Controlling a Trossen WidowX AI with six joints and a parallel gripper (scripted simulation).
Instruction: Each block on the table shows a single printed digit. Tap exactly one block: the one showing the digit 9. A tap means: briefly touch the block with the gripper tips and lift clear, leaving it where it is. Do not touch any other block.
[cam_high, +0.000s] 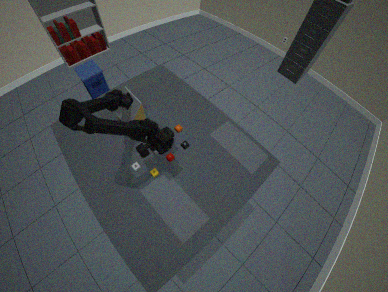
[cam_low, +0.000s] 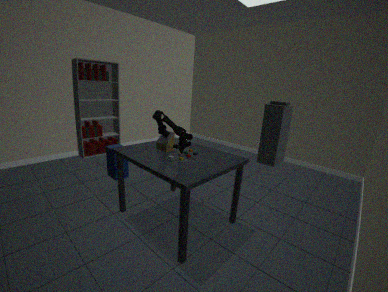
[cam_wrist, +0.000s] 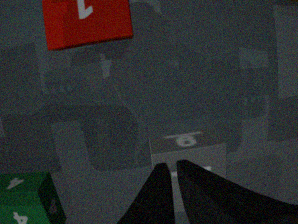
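Right now the grey block is 1 cm to the right of my gripper tip, 1 cm below it and 1 cm behind it. Round my gripper tip: green block 7 cm to the left, 3 cm behind, 1 cm below; yellow block 9 cm ahead, 8 cm to the right, 1 cm below; red block 7 cm ahead, 3 cm to the left, 1 cm below.
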